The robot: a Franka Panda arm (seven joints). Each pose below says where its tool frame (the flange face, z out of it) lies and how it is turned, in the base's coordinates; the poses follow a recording.
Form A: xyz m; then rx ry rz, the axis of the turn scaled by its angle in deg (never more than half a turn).
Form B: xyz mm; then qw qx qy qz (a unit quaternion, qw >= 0). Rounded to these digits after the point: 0 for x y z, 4 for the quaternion.
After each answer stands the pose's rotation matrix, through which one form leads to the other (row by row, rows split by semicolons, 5 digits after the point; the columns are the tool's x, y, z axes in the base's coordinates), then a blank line. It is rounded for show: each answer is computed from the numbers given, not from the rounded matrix.
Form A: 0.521 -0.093 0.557 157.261 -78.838 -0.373
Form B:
521 -93 557 0.0356 0.8934 -0.4479 -0.0021
0.59881 -0.80009 -0.03570; -0.80039 -0.59628 -0.06176; 0.02813 0.06556 -0.99745

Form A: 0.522 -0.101 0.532 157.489 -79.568 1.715
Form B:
522 -101 532 0.0309 0.8921 -0.4507 0.0097
0.59354 -0.80474 -0.01054; -0.80353 -0.59182 -0.06392; 0.04520 0.04641 -0.99790

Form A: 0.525 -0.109 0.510 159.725 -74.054 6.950
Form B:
525 -109 510 0.0332 0.9060 -0.4201 0.0394
0.64398 -0.76380 0.04354; -0.75857 -0.64488 -0.09329; 0.09934 0.02705 -0.99469

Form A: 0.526 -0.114 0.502 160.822 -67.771 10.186
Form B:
526 -114 502 0.0452 0.9190 -0.3873 0.0582
0.69326 -0.71709 0.07195; -0.70656 -0.69594 -0.12822; 0.14202 0.03805 -0.98913

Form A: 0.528 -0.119 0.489 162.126 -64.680 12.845
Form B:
528 -119 489 0.0434 0.9254 -0.3692 0.0733
0.71663 -0.68971 0.10365; -0.67698 -0.72361 -0.13449; 0.16776 0.02621 -0.98548

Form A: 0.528 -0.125 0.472 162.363 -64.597 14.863
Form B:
528 -125 472 0.0404 0.9251 -0.3680 0.0847
0.71475 -0.68776 0.12695; -0.67409 -0.72583 -0.13703; 0.18639 0.01236 -0.98240

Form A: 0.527 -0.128 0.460 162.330 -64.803 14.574
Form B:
527 -128 460 0.0402 0.9248 -0.3692 0.0830
0.71363 -0.68948 0.12389; -0.67613 -0.72419 -0.13563; 0.18323 0.01303 -0.98298

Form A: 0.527 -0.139 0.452 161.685 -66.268 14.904
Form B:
527 -139 452 0.0404 0.9212 -0.3776 0.0849
0.70047 -0.70247 0.12596; -0.68876 -0.71164 -0.13850; 0.18693 0.01025 -0.98232

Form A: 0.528 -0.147 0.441 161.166 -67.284 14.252
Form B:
528 -147 441 0.0416 0.9190 -0.3836 0.0813
0.69242 -0.71188 0.11741; -0.69834 -0.70216 -0.13887; 0.18130 0.01417 -0.98333

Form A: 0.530 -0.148 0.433 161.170 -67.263 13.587
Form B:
530 -148 433 0.0421 0.9193 -0.3836 0.0775
0.69362 -0.71187 0.11015; -0.69881 -0.70208 -0.13692; 0.17481 0.01800 -0.98444

